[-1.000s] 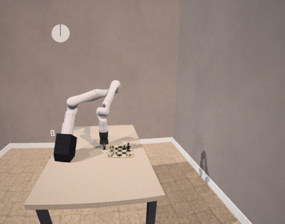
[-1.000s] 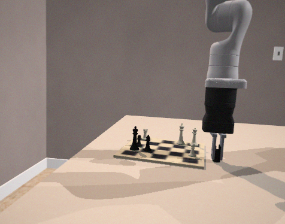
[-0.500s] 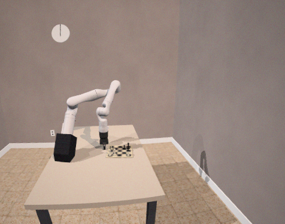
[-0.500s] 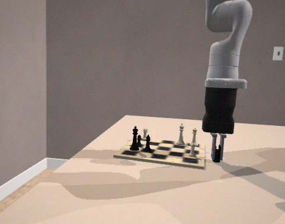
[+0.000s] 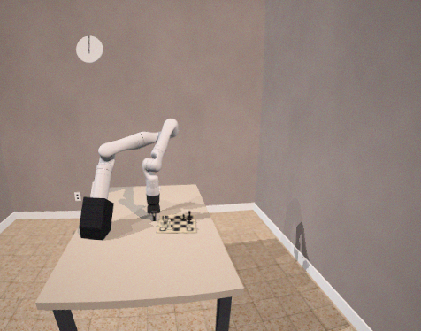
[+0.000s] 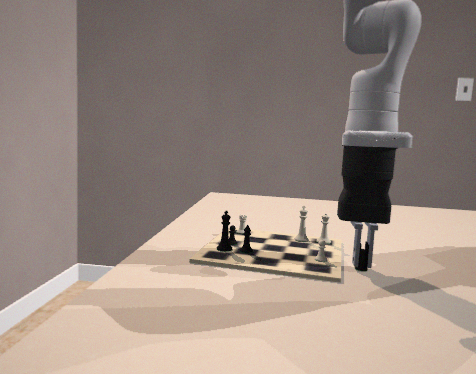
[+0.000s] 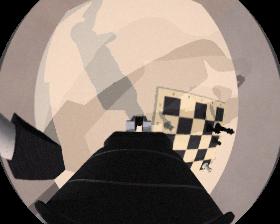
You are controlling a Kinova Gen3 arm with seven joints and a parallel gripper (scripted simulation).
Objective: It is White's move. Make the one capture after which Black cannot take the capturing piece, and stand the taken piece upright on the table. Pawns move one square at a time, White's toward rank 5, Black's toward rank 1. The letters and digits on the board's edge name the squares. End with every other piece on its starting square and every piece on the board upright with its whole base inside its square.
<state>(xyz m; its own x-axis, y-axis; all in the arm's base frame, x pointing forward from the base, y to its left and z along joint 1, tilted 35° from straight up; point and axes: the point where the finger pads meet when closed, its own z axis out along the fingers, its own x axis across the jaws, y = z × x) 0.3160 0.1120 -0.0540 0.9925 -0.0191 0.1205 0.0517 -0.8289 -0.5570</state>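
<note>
Right now the white king is 120 mm to the right of my hand, 90 mm ahead of it and 10 mm above it. Also, from my hand: white queen (120 mm to the right, 50 mm ahead, 10 mm above); then white pawn (60 mm ahead, 10 mm to the right); then chessboard (140 mm ahead, 50 mm to the right, 20 mm below).
</note>
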